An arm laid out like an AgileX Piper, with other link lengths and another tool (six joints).
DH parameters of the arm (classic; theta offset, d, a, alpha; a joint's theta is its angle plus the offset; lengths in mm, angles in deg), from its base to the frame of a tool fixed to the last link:
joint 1: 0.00 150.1 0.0 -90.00
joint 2: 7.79 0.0 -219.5 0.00
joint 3: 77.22 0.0 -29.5 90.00
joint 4: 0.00 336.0 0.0 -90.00
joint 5: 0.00 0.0 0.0 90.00
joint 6: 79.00 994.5 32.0 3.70
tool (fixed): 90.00 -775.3 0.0 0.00
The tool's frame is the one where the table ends.
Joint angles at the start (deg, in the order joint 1, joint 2, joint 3, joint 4, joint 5, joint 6):
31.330 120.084 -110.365 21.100 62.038 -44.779
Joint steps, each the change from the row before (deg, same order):
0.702 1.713 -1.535 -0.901 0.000 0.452
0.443 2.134 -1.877 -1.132 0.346 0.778
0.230 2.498 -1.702 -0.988 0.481 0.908
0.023 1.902 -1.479 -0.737 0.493 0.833
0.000 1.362 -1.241 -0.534 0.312 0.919
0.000 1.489 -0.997 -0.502 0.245 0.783
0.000 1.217 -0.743 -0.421 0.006 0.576
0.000 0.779 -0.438 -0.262 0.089 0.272
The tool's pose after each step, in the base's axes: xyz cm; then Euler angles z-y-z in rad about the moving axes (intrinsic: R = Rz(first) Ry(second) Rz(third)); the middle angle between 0 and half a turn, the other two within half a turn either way. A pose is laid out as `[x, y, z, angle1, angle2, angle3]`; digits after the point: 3 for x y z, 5 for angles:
[41.678, 40.549, 14.988, 1.18518, 2.68098, 2.90836]
[41.933, 40.857, 14.004, 1.17798, 2.70079, 2.90074]
[42.212, 40.982, 12.522, 1.18598, 2.72862, 2.91573]
[42.530, 40.968, 11.505, 1.18991, 2.74877, 2.92935]
[42.855, 40.985, 10.917, 1.18746, 2.76021, 2.93945]
[43.100, 40.958, 10.025, 1.19307, 2.77567, 2.95637]
[43.330, 40.940, 9.259, 1.19306, 2.78684, 2.96513]
[43.423, 40.904, 8.727, 1.19693, 2.79555, 2.97278]

